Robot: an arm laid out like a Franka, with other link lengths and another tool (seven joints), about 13 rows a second.
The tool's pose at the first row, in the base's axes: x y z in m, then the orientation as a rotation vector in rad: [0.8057, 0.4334, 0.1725, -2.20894, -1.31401, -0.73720]
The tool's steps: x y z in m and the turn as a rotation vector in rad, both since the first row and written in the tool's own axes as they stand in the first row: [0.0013, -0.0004, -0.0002, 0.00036, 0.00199, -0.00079]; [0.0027, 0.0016, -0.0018, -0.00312, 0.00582, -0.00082]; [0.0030, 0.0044, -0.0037, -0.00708, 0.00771, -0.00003]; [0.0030, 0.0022, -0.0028, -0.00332, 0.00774, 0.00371]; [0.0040, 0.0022, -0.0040, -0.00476, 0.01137, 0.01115]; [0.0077, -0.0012, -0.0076, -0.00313, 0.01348, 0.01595]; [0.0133, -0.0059, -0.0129, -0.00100, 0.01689, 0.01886]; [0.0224, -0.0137, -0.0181, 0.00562, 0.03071, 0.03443]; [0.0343, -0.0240, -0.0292, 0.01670, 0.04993, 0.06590]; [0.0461, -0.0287, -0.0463, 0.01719, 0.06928, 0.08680]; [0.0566, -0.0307, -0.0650, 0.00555, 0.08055, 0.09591]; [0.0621, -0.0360, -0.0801, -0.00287, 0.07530, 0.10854]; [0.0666, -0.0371, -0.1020, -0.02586, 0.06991, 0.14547]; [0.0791, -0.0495, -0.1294, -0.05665, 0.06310, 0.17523]
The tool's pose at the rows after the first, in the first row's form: [0.8058, 0.4343, 0.1735, -2.20698, -1.31403, -0.73921]; [0.8078, 0.4333, 0.1754, -2.20721, -1.31189, -0.74592]; [0.8100, 0.4311, 0.1767, -2.20947, -1.30965, -0.75076]; [0.8083, 0.4326, 0.1763, -2.20839, -1.30552, -0.74635]; [0.8084, 0.4325, 0.1779, -2.21086, -1.29472, -0.74841]; [0.8061, 0.4341, 0.1834, -2.21059, -1.28811, -0.74742]; [0.8030, 0.4364, 0.1915, -2.20814, -1.28320, -0.74804]; [0.7986, 0.4424, 0.2023, -2.20155, -1.25860, -0.75070]; [0.7918, 0.4476, 0.2195, -2.19527, -1.21306, -0.74905]; [0.7888, 0.4465, 0.2406, -2.19174, -1.17903, -0.75983]; [0.7873, 0.4423, 0.2617, -2.19729, -1.16144, -0.77676]; [0.7816, 0.4387, 0.2772, -2.21289, -1.14783, -0.77357]; [0.7778, 0.4283, 0.2966, -2.25010, -1.10295, -0.77246]; [0.7660, 0.4245, 0.3268, -2.29061, -1.06545, -0.77874]
